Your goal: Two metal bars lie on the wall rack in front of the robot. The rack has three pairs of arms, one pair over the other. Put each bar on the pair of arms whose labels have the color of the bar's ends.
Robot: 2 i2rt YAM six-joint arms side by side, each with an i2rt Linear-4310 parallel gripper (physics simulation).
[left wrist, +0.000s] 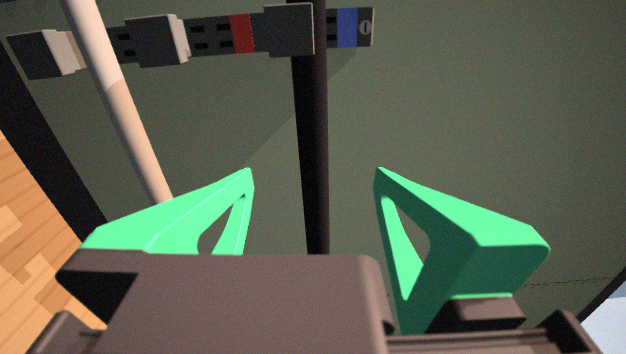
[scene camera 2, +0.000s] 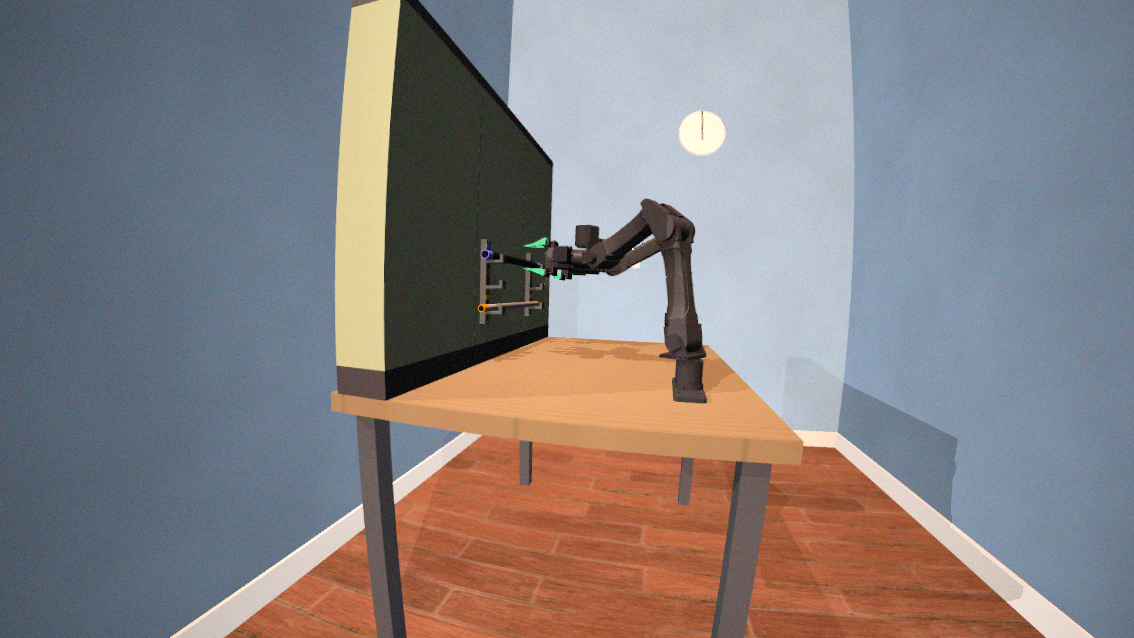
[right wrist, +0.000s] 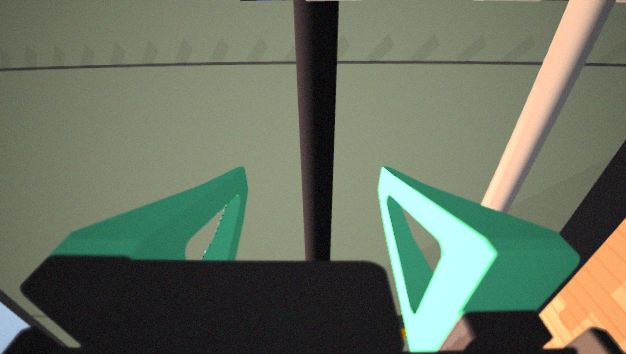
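Where they show: left gripper, fingertip midpoint: (left wrist: 313,177) (scene camera 2: 524,257); right gripper, fingertip midpoint: (scene camera 2: 544,263) (right wrist: 313,177); left arm's base, link origin: (scene camera 2: 687,391).
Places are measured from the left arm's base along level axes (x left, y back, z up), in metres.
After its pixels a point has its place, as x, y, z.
Note:
A dark bar (scene camera 2: 519,260) @(-0.334, -0.555, 0.325) (left wrist: 312,150) @(-0.216, -0.552, 0.322) (right wrist: 319,125) @(-0.461, -0.559, 0.320) with a blue end lies on the top pair of arms of the wall rack (scene camera 2: 482,277) @(-0.120, -0.586, 0.258) (left wrist: 212,34) @(-0.131, -0.575, 0.254), beside the blue label (left wrist: 347,27) @(-0.132, -0.574, 0.350). A light bar (scene camera 2: 515,304) @(-0.321, -0.561, 0.174) (left wrist: 132,125) @(-0.190, -0.561, 0.178) (right wrist: 540,110) @(-0.469, -0.566, 0.176) with orange ends lies on the lowest pair. The middle arm (left wrist: 155,41) @(-0.133, -0.523, 0.240) holds no bar; a red label (left wrist: 242,33) @(-0.132, -0.575, 0.276) is above it. My left gripper (scene camera 2: 525,257) @(-0.203, -0.489, 0.322) (left wrist: 313,177) @(-0.203, -0.489, 0.322) and right gripper (right wrist: 313,169) @(-0.459, -0.505, 0.322) are open, fingers above and below the dark bar and apart from it. The right gripper is mostly hidden in the scene view.
The tall dark green board (scene camera 2: 444,182) @(0.096, -0.589, 0.481) stands behind the rack along the back of the wooden table (scene camera 2: 602,396) @(0.106, -0.186, 0.000). The light bar runs below my grippers, close to the lower fingers in the wrist views. The arm bases stand near the table's front edge.

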